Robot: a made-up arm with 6 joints.
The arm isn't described. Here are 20 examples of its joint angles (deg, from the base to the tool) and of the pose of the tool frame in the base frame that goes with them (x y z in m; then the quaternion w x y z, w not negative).
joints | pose
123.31 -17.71 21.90 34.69 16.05 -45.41 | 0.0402 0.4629 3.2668 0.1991 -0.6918 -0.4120 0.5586
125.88 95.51 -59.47 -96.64 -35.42 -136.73 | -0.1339 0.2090 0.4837 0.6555 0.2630 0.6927 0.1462
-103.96 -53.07 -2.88 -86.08 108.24 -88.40 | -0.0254 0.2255 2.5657 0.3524 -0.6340 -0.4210 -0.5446
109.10 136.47 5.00 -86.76 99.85 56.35 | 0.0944 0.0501 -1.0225 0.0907 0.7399 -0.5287 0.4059
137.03 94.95 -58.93 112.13 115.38 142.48 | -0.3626 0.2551 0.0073 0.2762 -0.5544 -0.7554 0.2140
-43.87 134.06 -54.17 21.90 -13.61 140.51 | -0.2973 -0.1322 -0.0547 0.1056 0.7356 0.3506 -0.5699
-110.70 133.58 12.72 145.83 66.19 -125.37 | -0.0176 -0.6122 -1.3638 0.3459 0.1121 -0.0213 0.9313
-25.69 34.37 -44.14 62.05 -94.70 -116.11 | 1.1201 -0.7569 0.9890 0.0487 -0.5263 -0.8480 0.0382
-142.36 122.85 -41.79 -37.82 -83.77 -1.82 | -0.1620 0.1824 -0.1161 0.1930 0.1707 -0.7436 0.6170
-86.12 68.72 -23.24 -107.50 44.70 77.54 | 0.1044 -1.1362 0.1769 0.0754 0.7123 0.5836 0.3825
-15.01 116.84 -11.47 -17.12 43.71 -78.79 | 0.4269 -0.4661 -0.7550 0.3698 0.4239 0.6432 0.5195
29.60 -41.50 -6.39 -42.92 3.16 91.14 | 0.2161 -0.1571 2.5912 0.3504 -0.7491 0.5440 -0.1416
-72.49 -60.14 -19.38 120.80 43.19 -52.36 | -0.0542 0.5372 2.6106 0.1752 0.3431 -0.8739 0.2964
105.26 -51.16 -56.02 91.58 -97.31 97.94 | 0.0649 0.0199 1.9375 0.5352 0.2519 -0.2039 0.7800
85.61 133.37 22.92 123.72 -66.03 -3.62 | 0.0001 0.8567 -1.4459 0.5123 0.4287 0.0743 0.7404
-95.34 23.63 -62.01 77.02 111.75 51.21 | -0.1614 -0.8971 1.0524 0.1332 -0.5027 0.8246 -0.2225
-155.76 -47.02 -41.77 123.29 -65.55 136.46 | -0.0003 -0.0879 2.2205 0.4707 -0.0293 0.2238 -0.8530
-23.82 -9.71 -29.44 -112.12 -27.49 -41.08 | 0.7746 -0.3041 1.7018 0.6073 0.2610 -0.1122 0.7419
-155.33 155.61 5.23 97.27 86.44 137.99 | 0.3537 0.1591 -1.3769 0.1914 0.1849 -0.9479 0.1753
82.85 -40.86 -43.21 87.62 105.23 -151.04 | 0.0961 0.2408 2.2327 0.6455 0.4158 0.3620 -0.5285
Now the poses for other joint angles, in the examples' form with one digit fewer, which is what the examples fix.
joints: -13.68 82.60 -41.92 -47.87 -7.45 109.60
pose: 0.573 -0.357 0.167 0.589 0.358 -0.341 -0.639
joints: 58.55 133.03 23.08 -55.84 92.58 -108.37
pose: 0.460 0.262 -1.297 0.588 -0.117 0.329 0.730
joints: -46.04 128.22 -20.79 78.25 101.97 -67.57
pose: 0.130 -0.272 -0.946 0.441 0.019 0.100 0.892
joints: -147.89 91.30 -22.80 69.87 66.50 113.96
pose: -1.072 -0.528 -0.415 0.347 0.213 -0.909 -0.089
